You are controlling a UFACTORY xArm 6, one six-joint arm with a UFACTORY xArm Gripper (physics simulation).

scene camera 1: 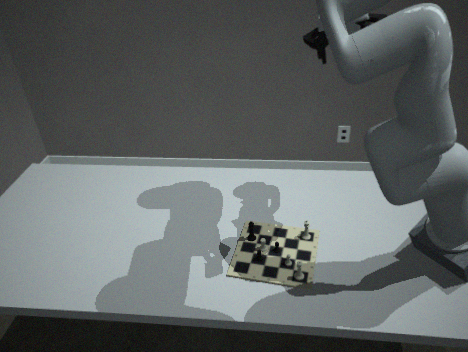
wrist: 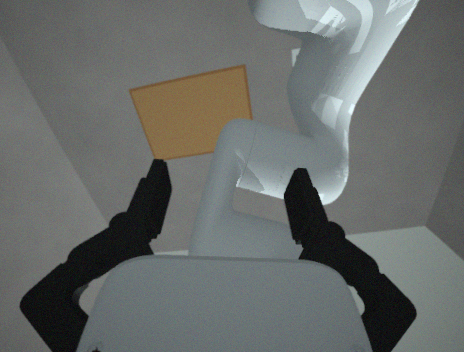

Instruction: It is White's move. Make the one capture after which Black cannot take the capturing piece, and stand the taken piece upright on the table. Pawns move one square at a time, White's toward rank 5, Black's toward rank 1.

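Places are measured from the arm's base along level axes (x ahead, y left, z up), in millimetres.
Where they show: gripper, fingertip midpoint: [wrist: 230, 177]; arm's base at its link origin: [scene camera 1: 454, 228].
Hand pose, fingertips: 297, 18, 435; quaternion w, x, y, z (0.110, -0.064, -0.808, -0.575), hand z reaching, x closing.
Each offset is from my fingertips to the top centre of the thing, as dx, dy, dz. "spot": to the spot under its first point. Level surfaces: height alone.
The small chessboard {spot: +241, +131, -541} [scene camera 1: 229, 274] lies on the table. Towards its back left stands a tall black piece {+209, -12, -478} [scene camera 1: 251, 231]; at its back right stands a tall white piece {+58, -42, -478} [scene camera 1: 306, 231]. Near the middle are a white piece {+170, +24, -508} [scene camera 1: 263, 244], a small black piece {+132, +25, -509} [scene camera 1: 276, 246] and another black piece {+174, +64, -509} [scene camera 1: 259, 254]. Towards the front right are a small white piece {+96, +67, -509} [scene camera 1: 288, 260] and a taller white piece {+64, +107, -488} [scene camera 1: 299, 271]. Exact piece types are too small to tell. My gripper [wrist: 230, 177] is open and empty. In the scene view it is high above the board, partly hidden by the arm.
The white table {dz -547} [scene camera 1: 90, 225] [wrist: 415, 260] carries broad arm shadows, some touching the board. The arm's base [scene camera 1: 442, 255] stands at the table's right. A wall socket [scene camera 1: 343, 134] is behind. An orange panel [wrist: 185, 112] and the arm's own links [wrist: 320, 150] show in the wrist view.
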